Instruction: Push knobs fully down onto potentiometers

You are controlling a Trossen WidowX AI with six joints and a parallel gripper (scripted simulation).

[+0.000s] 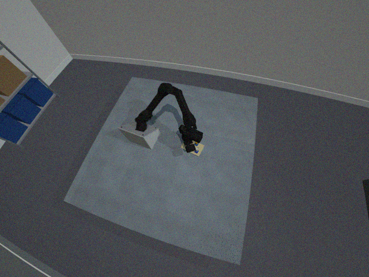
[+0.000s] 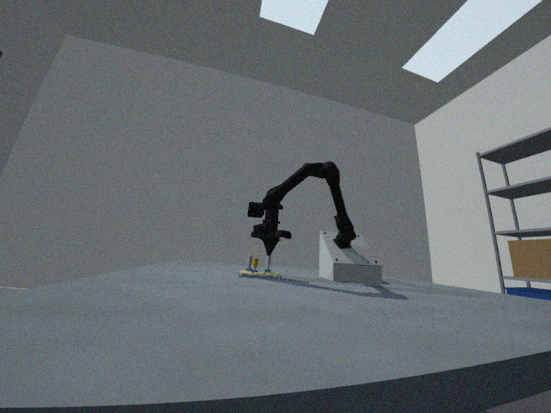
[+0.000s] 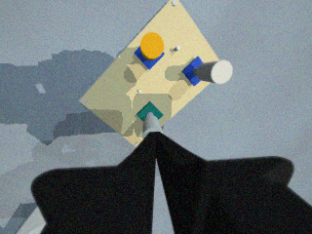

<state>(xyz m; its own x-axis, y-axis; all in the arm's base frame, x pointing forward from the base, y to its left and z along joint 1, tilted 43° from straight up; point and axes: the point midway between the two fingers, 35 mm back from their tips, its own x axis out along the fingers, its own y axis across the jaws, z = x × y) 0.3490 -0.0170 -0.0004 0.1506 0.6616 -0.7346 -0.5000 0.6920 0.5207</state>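
My gripper tip is now 60 mm short of the orange knob, 40 mm to the right of it and 30 mm above it. From my gripper tip the other things lie so: grey knob (20 mm below).
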